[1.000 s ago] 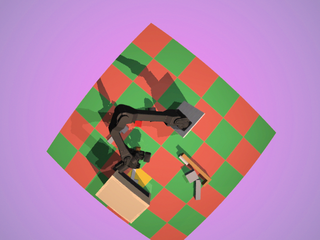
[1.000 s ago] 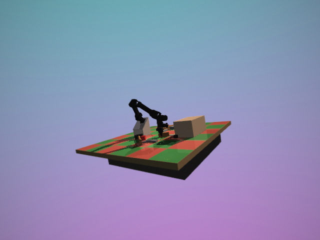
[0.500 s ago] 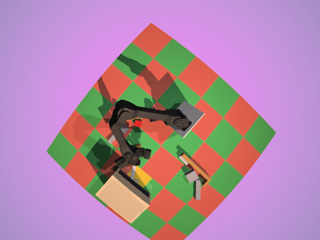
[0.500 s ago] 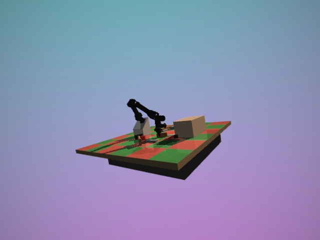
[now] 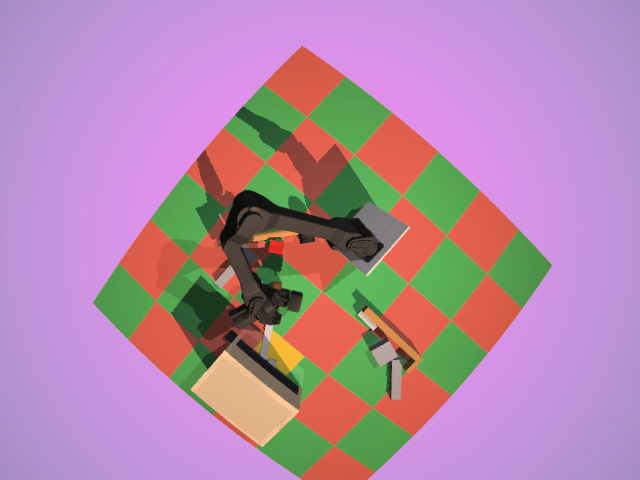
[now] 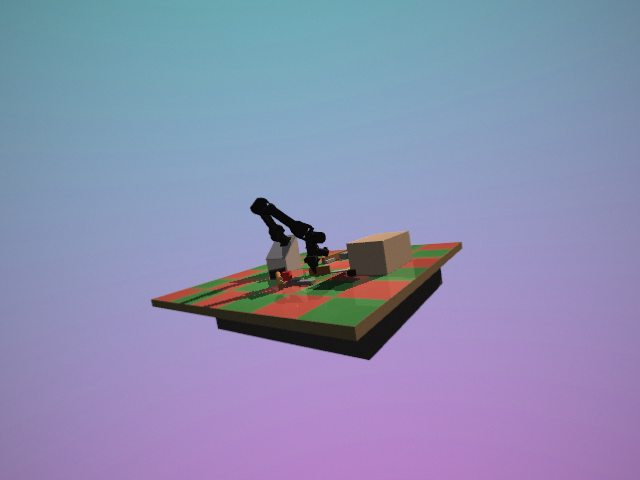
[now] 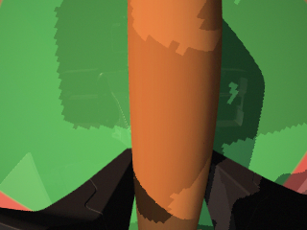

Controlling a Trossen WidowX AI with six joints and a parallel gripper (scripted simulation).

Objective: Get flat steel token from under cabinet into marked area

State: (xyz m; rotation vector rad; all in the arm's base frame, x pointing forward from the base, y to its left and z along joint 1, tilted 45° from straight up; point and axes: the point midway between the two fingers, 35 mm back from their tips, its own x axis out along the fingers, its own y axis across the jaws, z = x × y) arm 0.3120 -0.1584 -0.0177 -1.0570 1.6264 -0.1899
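Right now the red cube is 11 cm behind my gripper tip, 10 cm to the right of it and 1 cm above it. Also, from my gripper tip: grey t-shaped tool: 16 cm to the right, 3 cm ahead; grey token: 20 cm ahead, 17 cm to the left; pale bar: 29 cm to the left, 15 cm behind.
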